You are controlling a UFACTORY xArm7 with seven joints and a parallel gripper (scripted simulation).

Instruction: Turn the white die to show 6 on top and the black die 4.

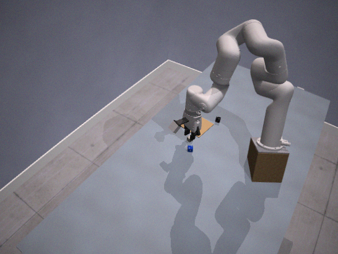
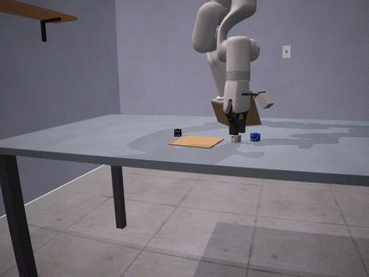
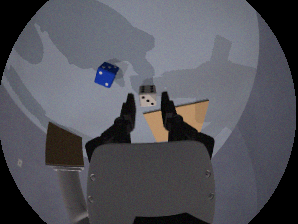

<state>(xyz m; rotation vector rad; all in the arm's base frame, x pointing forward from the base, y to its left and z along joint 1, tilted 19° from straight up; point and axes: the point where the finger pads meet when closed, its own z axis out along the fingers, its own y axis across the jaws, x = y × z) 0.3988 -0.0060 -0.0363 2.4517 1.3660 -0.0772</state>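
Right now my hand is 4 cm above the white die. The rest, counted from my hand: blue die: 3 cm behind, 6 cm to the left, 4 cm below; black die: 10 cm behind, 21 cm to the right, 4 cm below; mat: 13 cm to the right, 5 cm below.
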